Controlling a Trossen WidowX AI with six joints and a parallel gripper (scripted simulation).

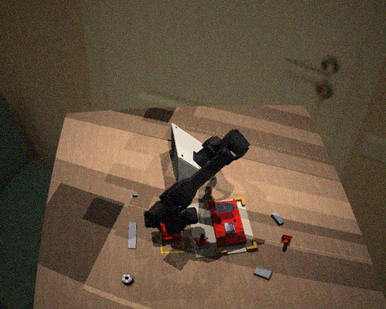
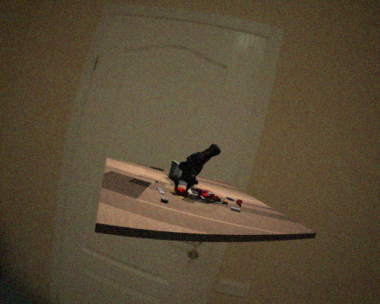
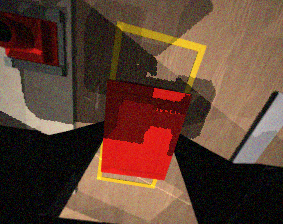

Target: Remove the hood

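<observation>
My gripper tip is now right at the hood. From my gripper tip the other things lie so: grey wheel (220 mm ahead, 140 mm to the right); tiny cube (170 mm behind, 150 mm to the right, 10 mm below); grey strip (30 mm ahead, 140 mm to the right, 10 mm below).
</observation>
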